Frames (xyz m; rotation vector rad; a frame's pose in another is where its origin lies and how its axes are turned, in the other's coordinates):
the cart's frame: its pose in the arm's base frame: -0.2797 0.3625 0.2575 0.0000 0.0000 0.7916
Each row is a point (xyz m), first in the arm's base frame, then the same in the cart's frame.
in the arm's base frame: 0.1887 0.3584 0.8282
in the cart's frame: 0.3262 -0.3361 0.5707
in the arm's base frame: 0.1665 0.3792 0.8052
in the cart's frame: 0.3254 -0.3057 0.5477
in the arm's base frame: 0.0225 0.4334 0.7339
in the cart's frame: 0.2628 -0.1652 0.4764
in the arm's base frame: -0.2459 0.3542 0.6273
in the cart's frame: 0.0178 -0.0299 0.3698
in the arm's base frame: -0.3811 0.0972 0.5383
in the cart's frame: -0.2600 -0.1143 0.2808
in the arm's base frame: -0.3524 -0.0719 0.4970
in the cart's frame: -0.3602 -0.2535 0.2395
